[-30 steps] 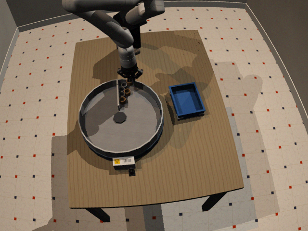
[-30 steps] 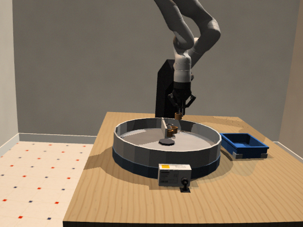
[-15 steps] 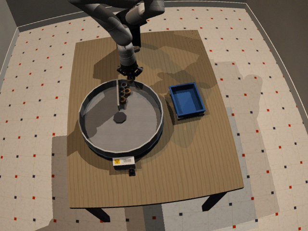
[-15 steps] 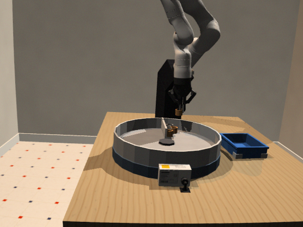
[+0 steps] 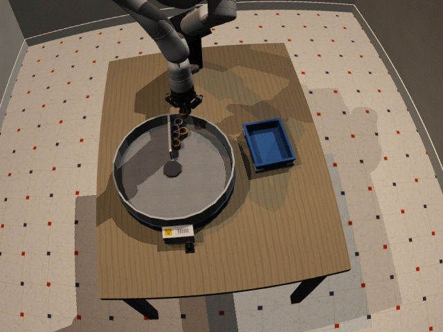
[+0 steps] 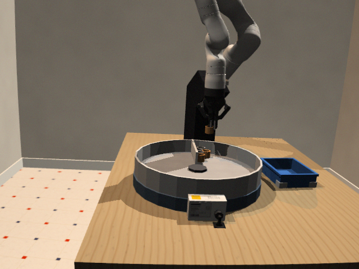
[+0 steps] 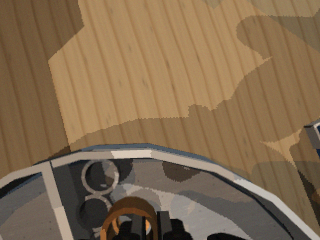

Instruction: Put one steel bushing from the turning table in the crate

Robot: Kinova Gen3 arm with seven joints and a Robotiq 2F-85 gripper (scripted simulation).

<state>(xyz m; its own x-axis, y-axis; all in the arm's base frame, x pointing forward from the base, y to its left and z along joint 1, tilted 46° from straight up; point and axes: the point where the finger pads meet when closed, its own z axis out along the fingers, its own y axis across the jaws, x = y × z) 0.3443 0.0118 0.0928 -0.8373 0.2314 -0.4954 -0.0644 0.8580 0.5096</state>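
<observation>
Right now my hand is 170 mm short of the turning table, 20 mm to the left of it and 120 mm above it. Round my hand: blue crate: 20 mm behind, 290 mm to the left, 150 mm below.
</observation>
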